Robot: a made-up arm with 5 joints.
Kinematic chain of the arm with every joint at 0, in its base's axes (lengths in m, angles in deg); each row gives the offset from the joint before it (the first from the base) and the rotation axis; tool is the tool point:
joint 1: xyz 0 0 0.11 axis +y
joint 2: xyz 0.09 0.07 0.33 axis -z
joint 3: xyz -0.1 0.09 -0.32 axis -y
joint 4: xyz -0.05 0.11 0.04 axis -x
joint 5: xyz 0.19 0.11 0 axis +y
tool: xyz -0.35 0 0.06
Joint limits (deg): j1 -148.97..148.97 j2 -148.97..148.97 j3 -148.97..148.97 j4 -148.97..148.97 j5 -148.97..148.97
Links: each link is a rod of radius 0.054 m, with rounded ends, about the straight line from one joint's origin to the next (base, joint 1, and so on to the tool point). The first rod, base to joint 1, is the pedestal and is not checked.
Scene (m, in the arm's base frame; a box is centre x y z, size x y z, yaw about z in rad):
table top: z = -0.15
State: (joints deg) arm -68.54 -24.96 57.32 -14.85 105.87
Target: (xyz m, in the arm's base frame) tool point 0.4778 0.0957 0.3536
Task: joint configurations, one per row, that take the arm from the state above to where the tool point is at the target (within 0.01 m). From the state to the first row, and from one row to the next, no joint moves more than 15 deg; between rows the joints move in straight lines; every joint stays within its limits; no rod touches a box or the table.
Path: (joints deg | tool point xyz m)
1: -55.80 -15.76 43.90 -19.05 111.75 | -0.4546 0.2357 0.3246
2: -43.06 -6.57 30.47 -23.25 117.62 | -0.2581 0.2621 0.5335
3: -30.32 2.63 17.05 -27.44 123.50 | 0.0171 0.2403 0.6165
4: -17.59 11.82 3.62 -31.64 129.37 | 0.2889 0.1789 0.5487
5: -4.85 21.02 -9.80 -35.84 135.25 | 0.4778 0.0957 0.3536

